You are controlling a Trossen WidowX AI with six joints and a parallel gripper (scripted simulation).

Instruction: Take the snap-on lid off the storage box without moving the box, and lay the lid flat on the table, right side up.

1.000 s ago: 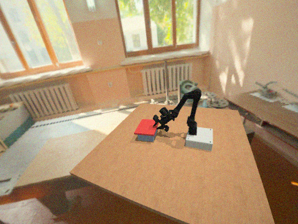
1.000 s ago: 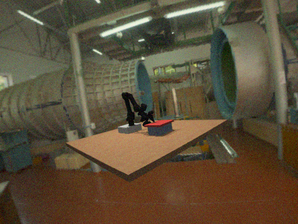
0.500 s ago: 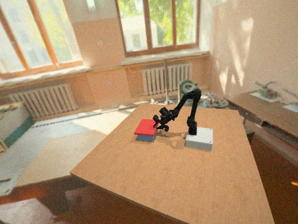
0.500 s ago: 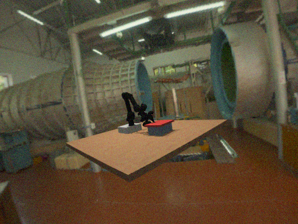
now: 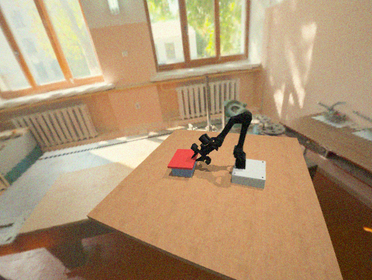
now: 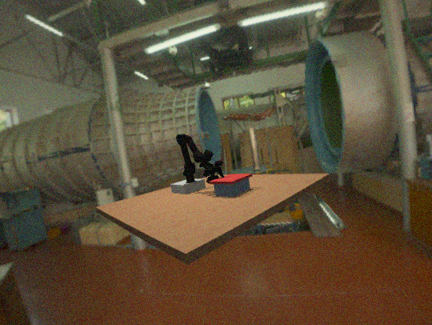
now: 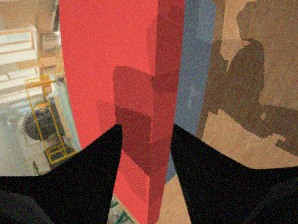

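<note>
Right now the red lid is 8 cm ahead of my gripper tip and 1 cm above it. From my gripper tip the other things lie so: storage box: 8 cm ahead, 4 cm below.
</note>
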